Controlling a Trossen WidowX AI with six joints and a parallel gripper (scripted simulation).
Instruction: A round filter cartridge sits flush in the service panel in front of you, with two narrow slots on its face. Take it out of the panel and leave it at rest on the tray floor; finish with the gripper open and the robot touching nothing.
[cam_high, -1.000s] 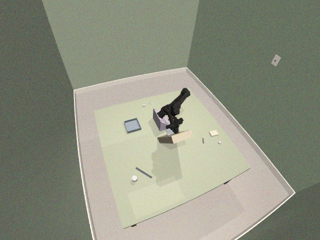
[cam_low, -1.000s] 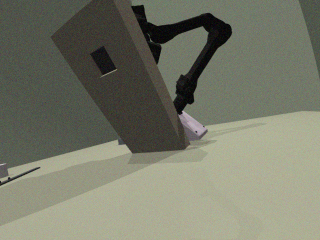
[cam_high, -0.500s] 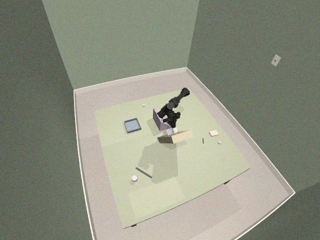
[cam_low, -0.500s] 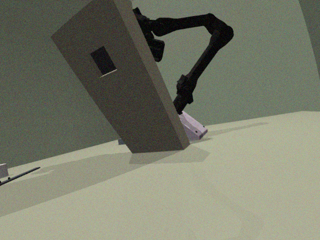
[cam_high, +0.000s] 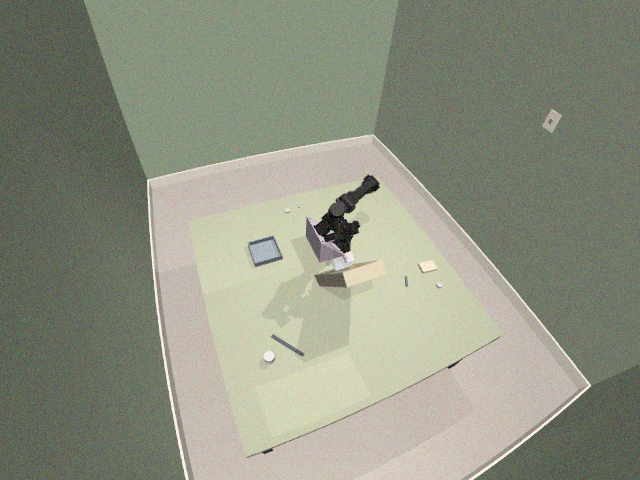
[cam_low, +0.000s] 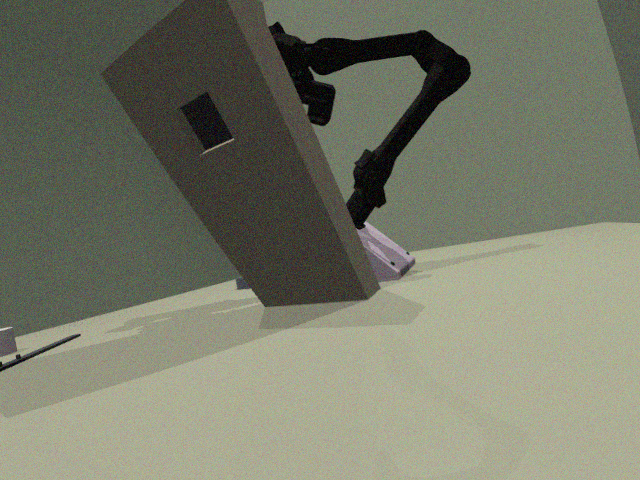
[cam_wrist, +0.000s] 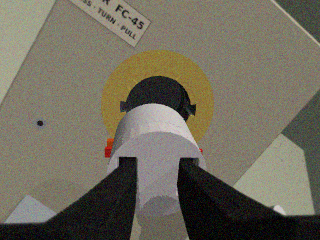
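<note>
Right now the round filter cartridge is 1 cm below my gripper tip and 1 cm ahead of it. From my gripper tip the other things lie so: white disc (45 cm to the right, 27 cm below, 18 cm ahead); service panel (11 cm below, 2 cm ahead); blue-grey tray (38 cm behind, 28 cm below, 25 cm to the right).
</note>
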